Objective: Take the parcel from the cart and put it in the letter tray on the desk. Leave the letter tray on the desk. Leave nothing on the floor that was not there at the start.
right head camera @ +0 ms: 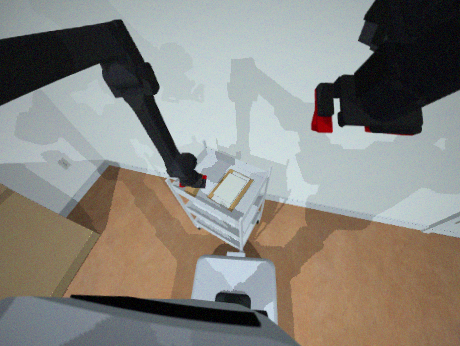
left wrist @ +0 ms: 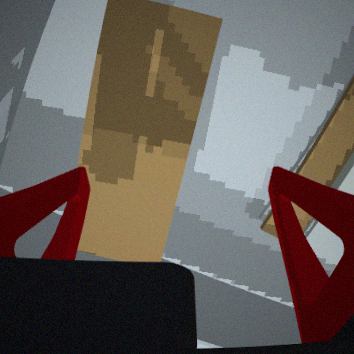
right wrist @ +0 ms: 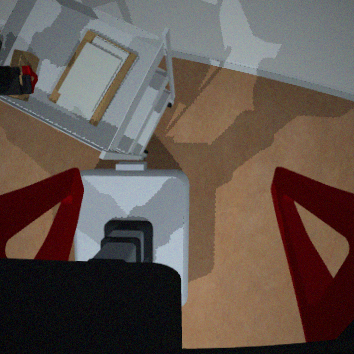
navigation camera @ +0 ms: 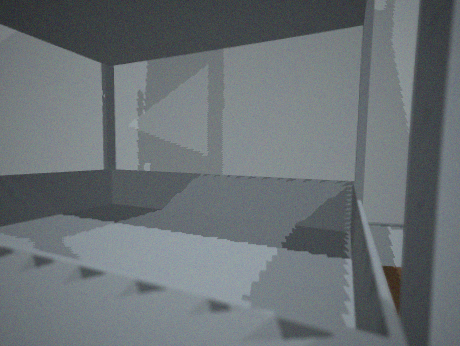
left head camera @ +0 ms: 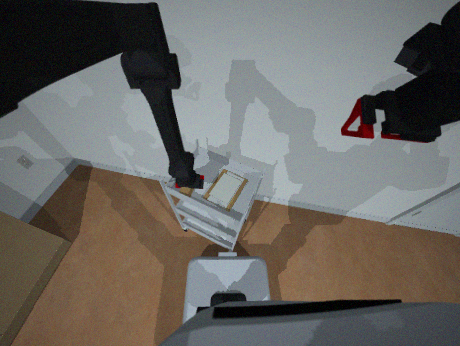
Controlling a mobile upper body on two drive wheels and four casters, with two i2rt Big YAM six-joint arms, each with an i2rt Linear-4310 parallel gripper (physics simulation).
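Frame: origin at the left arm's base, x ahead, y left, z up, level; centimetres.
Seen in the pictures: left gripper, fingertip midpoint: [right head camera: 196, 184] [left wrist: 178, 177] [right wrist: 21, 77] [left head camera: 192, 184]; right gripper, fingertip midpoint: [right head camera: 339, 127] [right wrist: 176, 177] [left head camera: 362, 133].
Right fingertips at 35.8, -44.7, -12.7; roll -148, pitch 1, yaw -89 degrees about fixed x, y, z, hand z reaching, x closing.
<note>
Pixels of each thing's middle, then the offset from my right fingertips to it, as dx, dy, dz.
- brown box at the middle of its body: [left wrist: 141, 137] [right wrist: 20, 75] [left head camera: 189, 184] [right head camera: 195, 184] +24.9, +45.4, -59.4
- wood-sided holder at the middle of its body: [right wrist: 91, 77] [left head camera: 226, 188] [right head camera: 230, 188] +24.1, +25.0, -61.3
The parcel, a brown box [left head camera: 186, 192] [right head camera: 194, 192] [left wrist: 135, 215] [right wrist: 26, 57], lies on the top shelf of the white cart [left head camera: 253, 177] [right head camera: 260, 181] [left wrist: 240, 115] [right wrist: 119, 109]. My left gripper [left head camera: 190, 184] [right head camera: 193, 183] [left wrist: 178, 177] [right wrist: 21, 77] is open and empty, over the parcel. In the left wrist view the parcel lies nearer the left finger, which overlaps its edge; the gap to the shelf is hard to judge. My right gripper [left head camera: 378, 135] [right head camera: 348, 130] [right wrist: 176, 177] is open and empty, to the right of the cart and high up. The letter tray on the desk does not show.
A wood-sided holder [left head camera: 239, 195] [right head camera: 242, 196] [left wrist: 325, 155] [right wrist: 112, 90] with white sheets lies beside the parcel. My pale base [left head camera: 227, 272] [right head camera: 235, 272] [right wrist: 165, 200] is close against the cart. A brown top [left head camera: 30, 270] [right head camera: 40, 250], possibly the desk, is at lower left. Walls stand behind the cart.
</note>
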